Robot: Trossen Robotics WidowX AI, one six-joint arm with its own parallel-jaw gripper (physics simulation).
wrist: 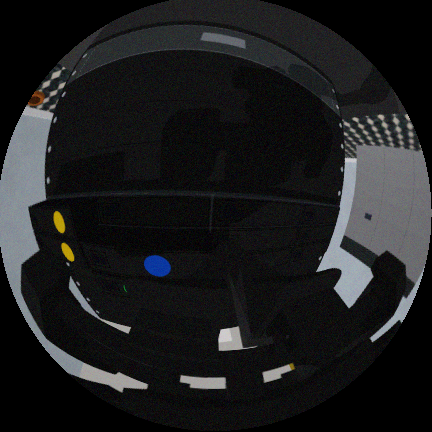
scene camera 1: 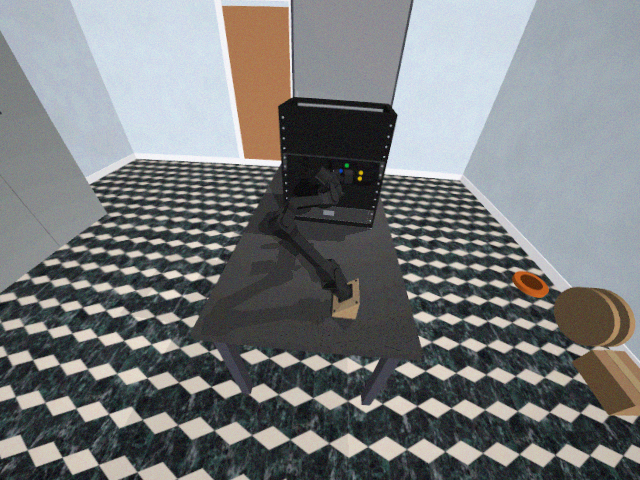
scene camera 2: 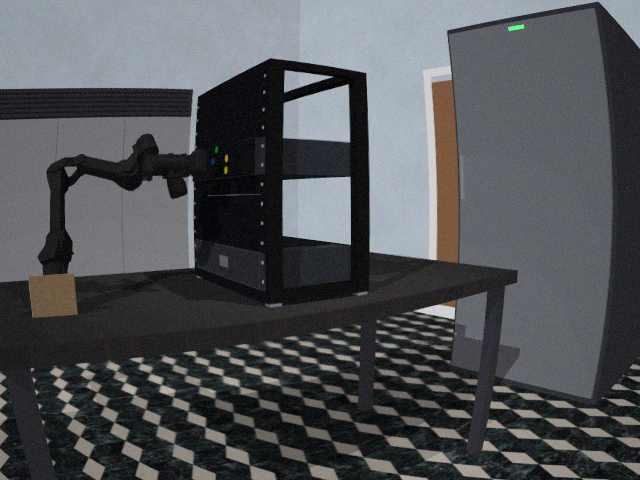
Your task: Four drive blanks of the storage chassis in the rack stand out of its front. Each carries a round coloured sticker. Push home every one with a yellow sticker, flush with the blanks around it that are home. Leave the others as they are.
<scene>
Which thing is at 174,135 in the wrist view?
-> A black storage rack.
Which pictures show the black storage rack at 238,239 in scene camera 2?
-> The wrist view, scene camera 1 and scene camera 2: all of them.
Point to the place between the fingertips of the gripper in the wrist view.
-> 225,244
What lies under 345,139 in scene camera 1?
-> A black storage rack.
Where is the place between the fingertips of the gripper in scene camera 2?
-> At 210,165
</scene>
